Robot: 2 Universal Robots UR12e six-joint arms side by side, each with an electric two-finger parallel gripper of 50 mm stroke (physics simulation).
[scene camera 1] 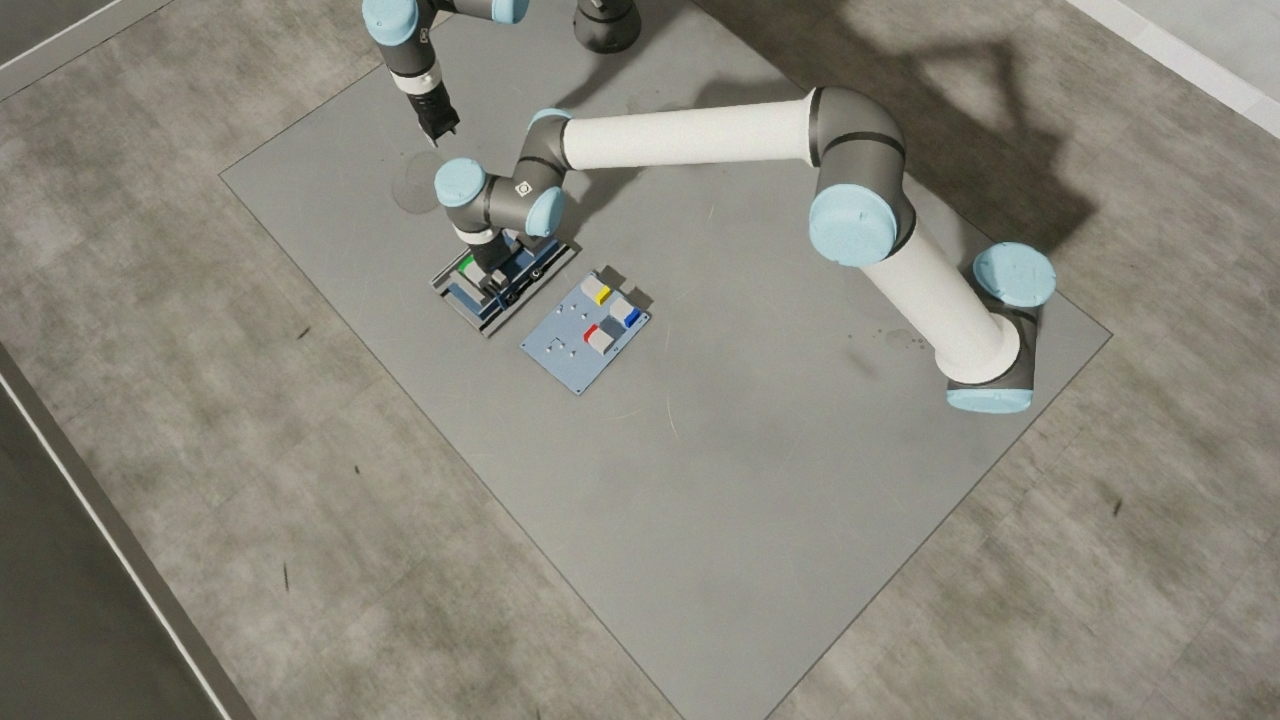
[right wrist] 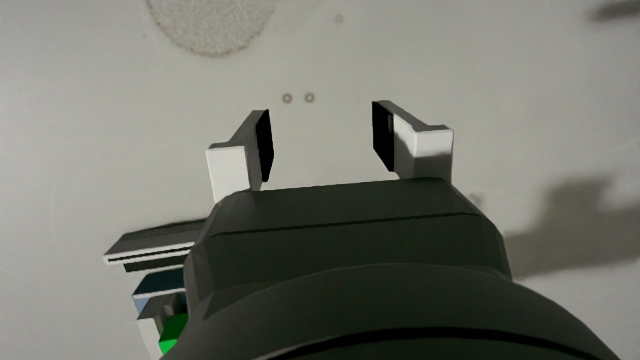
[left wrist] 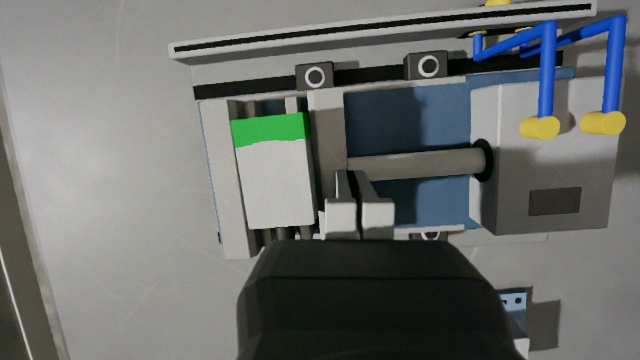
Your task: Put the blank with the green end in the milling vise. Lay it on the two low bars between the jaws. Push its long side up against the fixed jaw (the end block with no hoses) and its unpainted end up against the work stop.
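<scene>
The blank with the green end (scene camera 1: 474, 274) (left wrist: 277, 180) (right wrist: 173, 334) lies in the vise (scene camera 1: 463, 298) (left wrist: 382, 117) (right wrist: 157, 283), between the fixed jaw (left wrist: 220, 180) and the moving jaw (left wrist: 327, 130). In the left wrist view its green end is at the top and its left long side runs close along the fixed jaw; contact cannot be told. A narrow dark gap shows at its right. Bars show past both ends. The work stop at the unpainted end is not clear to see. My left gripper (scene camera 1: 494, 284) (left wrist: 349, 188) is shut and empty, over the moving jaw's right edge. My right gripper (scene camera 1: 445, 138) (right wrist: 322, 129) is open and empty, away from the vise.
The hosed end block (left wrist: 550, 185) with blue hoses (left wrist: 546, 80) is at the right of the left wrist view. A long rail (left wrist: 380, 30) runs along the top. A blue board (scene camera 1: 559, 358) beside the vise holds yellow-, blue- and red-ended blanks.
</scene>
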